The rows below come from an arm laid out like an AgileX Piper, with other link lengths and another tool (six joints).
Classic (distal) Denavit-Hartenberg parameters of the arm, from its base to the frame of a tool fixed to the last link. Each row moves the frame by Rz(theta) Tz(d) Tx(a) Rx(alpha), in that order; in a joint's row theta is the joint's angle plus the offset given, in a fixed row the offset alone. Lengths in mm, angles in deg.
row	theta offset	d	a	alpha
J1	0	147.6	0	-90
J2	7.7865	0	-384.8	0
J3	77.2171	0	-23.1	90
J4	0	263.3	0	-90
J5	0	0	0	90
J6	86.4	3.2	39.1	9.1
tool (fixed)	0	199.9	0	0
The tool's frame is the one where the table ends.
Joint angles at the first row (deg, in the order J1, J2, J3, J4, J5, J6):
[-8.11 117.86 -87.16 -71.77 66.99 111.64]
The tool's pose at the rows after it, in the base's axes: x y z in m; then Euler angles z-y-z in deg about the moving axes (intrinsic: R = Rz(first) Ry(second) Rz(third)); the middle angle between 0 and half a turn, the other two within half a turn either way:
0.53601 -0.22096 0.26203 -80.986 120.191 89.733
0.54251 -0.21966 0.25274 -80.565 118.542 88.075
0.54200 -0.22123 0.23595 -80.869 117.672 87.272
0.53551 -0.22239 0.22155 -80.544 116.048 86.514
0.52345 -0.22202 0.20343 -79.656 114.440 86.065
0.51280 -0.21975 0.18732 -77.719 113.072 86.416
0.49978 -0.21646 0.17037 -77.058 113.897 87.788
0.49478 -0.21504 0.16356 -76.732 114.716 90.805
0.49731 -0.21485 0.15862 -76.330 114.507 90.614
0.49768 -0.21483 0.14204 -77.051 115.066 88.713
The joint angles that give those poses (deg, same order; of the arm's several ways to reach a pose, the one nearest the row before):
[-6.51 118.23 -87.16 -76.66 67.48 113.85]
[-6.07 119.65 -86.77 -79.14 67.48 114.78]
[-6.07 120.88 -84.70 -81.27 67.43 117.91]
[-6.07 121.20 -80.66 -84.83 67.33 122.42]
[-6.07 121.20 -74.68 -89.33 67.21 128.96]
[-6.07 121.21 -68.86 -94.22 66.98 136.07]
[-6.07 121.21 -64.25 -95.95 66.49 142.17]
[-6.07 121.28 -62.48 -96.07 66.15 146.79]
[-6.07 122.04 -62.48 -96.90 66.15 147.52]
[-6.07 123.89 -62.48 -97.01 66.15 147.57]

